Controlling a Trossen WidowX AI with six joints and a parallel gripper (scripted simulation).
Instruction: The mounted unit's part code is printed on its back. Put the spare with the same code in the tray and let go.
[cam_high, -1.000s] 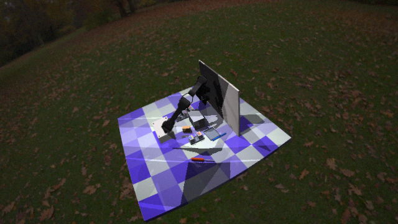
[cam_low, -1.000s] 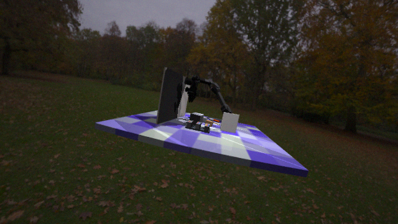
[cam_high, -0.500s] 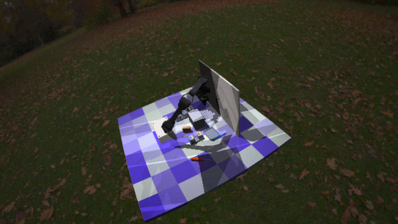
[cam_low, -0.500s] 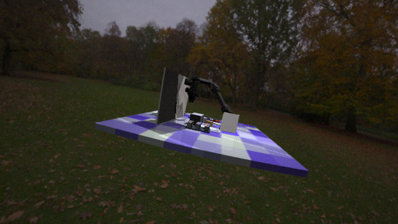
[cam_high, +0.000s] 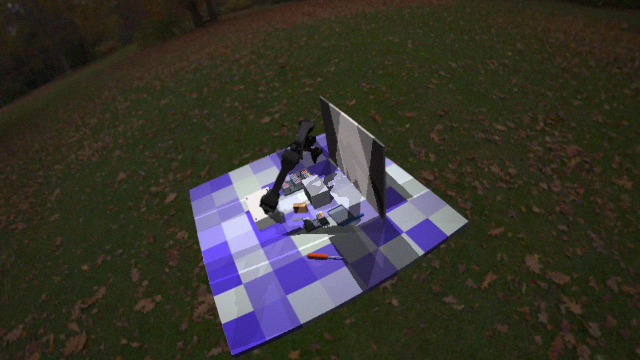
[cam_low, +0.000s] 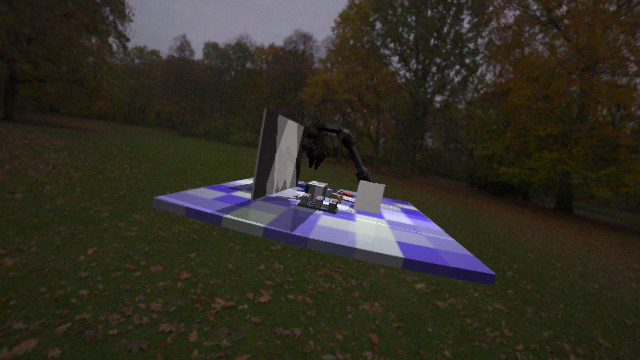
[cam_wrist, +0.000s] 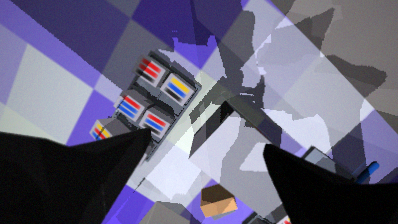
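My gripper tip is now 15 cm past the grey spare, 14 cm to the right of it and 14 cm above it. Round my gripper tip: brown block: 16 cm behind, 13 cm to the right, 16 cm below; tall grey panel: 20 cm ahead, 14 cm to the right, 4 cm above; grey boxy unit: 4 cm behind, 9 cm to the right, 14 cm below.
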